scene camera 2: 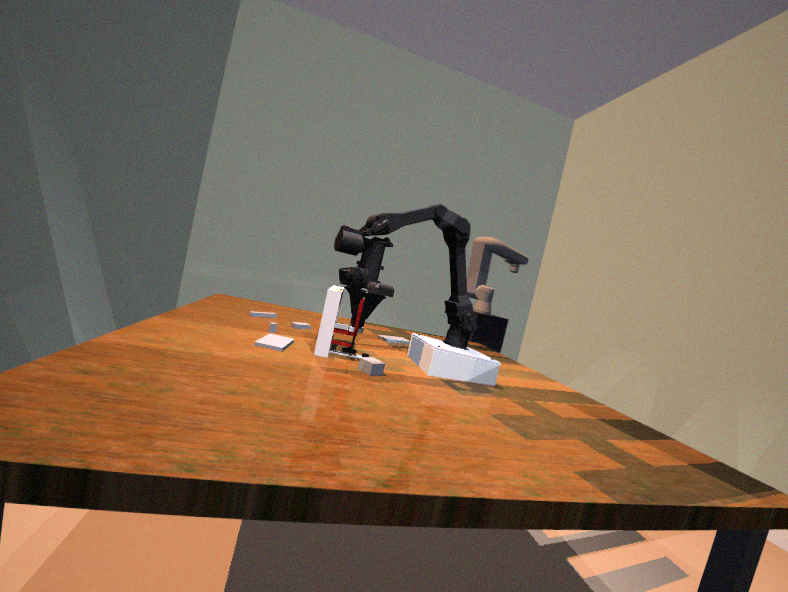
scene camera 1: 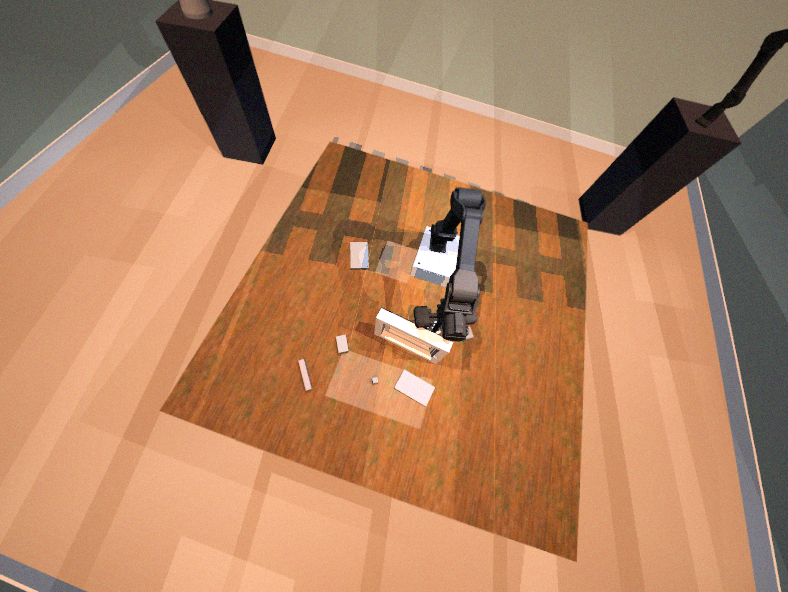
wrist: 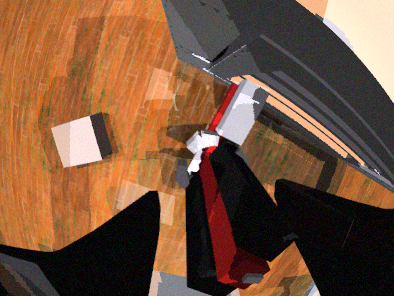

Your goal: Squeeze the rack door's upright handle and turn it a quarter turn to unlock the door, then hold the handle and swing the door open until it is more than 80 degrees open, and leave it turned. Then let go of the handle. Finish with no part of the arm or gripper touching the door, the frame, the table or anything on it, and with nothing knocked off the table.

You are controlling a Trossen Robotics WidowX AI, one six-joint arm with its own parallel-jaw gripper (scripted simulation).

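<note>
A white rack is part of the scene. Both scene camera 1 and the wrist view show the gripper, which is open and holds nothing.
</note>
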